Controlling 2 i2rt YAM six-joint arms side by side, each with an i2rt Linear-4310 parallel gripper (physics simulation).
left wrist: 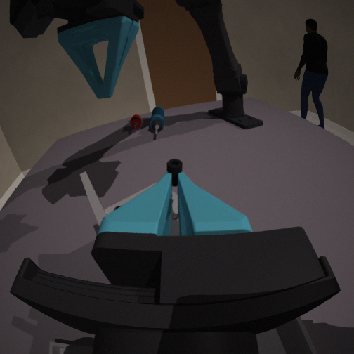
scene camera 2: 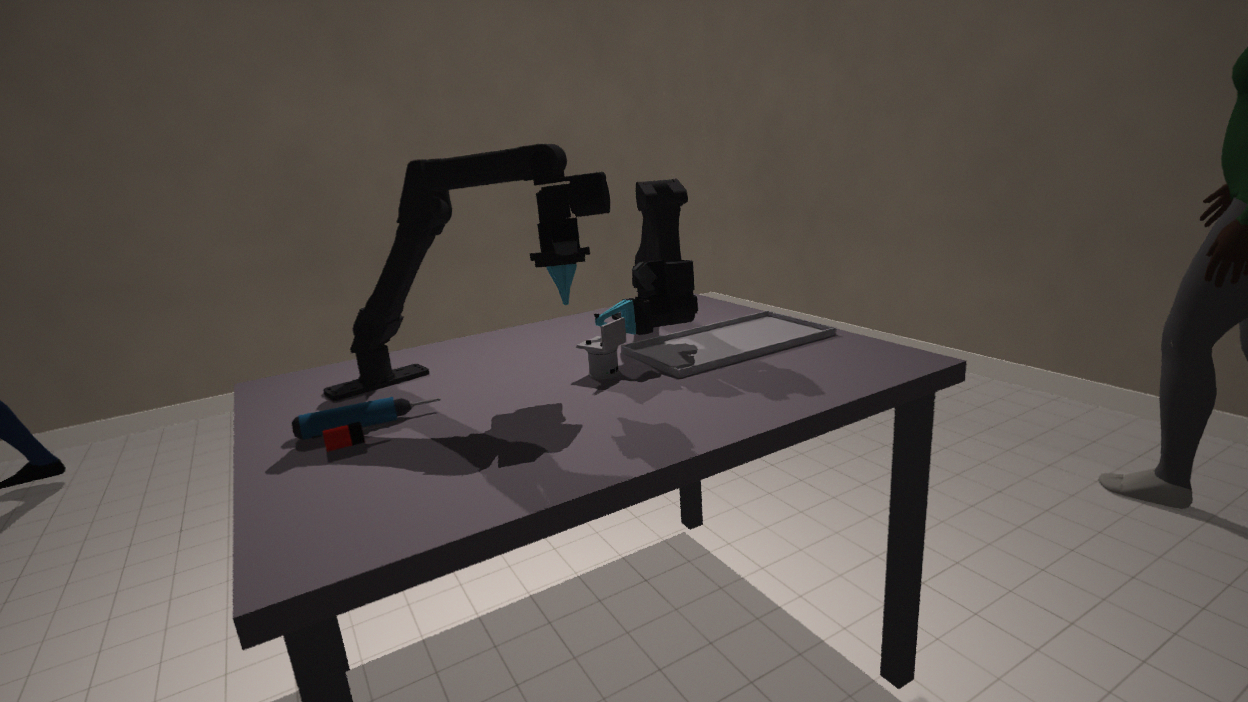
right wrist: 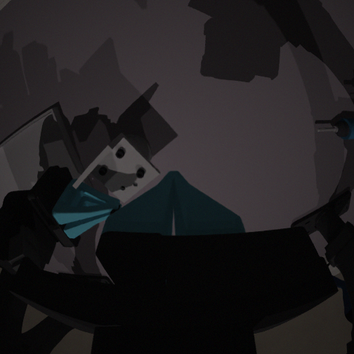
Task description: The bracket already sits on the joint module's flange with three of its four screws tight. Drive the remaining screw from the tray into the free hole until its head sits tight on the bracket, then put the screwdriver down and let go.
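Frame: origin at the left arm's base, x ahead, y left, z up, level; millimetres.
Where they show: left gripper, fingertip midpoint: (scene camera 2: 595, 321); right gripper, fingertip midpoint: (scene camera 2: 566, 304); right arm's base, origin of the base link: (scene camera 2: 378, 383).
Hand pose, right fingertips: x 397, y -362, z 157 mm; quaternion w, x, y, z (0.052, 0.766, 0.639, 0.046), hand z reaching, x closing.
Each offset is from my right fingertips to the top centre of the thing.
My left gripper (scene camera 2: 602, 319) (left wrist: 174, 178) (right wrist: 119, 206) is shut on a black screw (left wrist: 174, 165), held upright at its fingertips, head up, close by the bracket. The pale bracket (scene camera 2: 614, 333) (left wrist: 93, 198) (right wrist: 135, 156) sits on the white joint module @[dz -94, dx -26, dy +73 mm] (scene camera 2: 602, 364); three dark screw heads show on it in the right wrist view. The screw's tip is hidden, so its exact place over the bracket cannot be told. My right gripper (scene camera 2: 565, 302) (left wrist: 104, 97) (right wrist: 173, 178) is shut and empty, pointing down above the table. The blue screwdriver @[dz -116, dx -24, dy -366 mm] (scene camera 2: 349, 417) (left wrist: 157, 118) (right wrist: 346, 129) lies on the table.
A red-handled tool @[dz -123, dx +47, dy -391 mm] (scene camera 2: 337, 437) (left wrist: 135, 121) lies beside the blue screwdriver, near the right arm's base (scene camera 2: 377, 381) (left wrist: 235, 118). The shallow grey tray @[dz -141, dx -47, dy +379 mm] (scene camera 2: 759, 353) (right wrist: 17, 150) lies beside the joint module. People stand away from the table.
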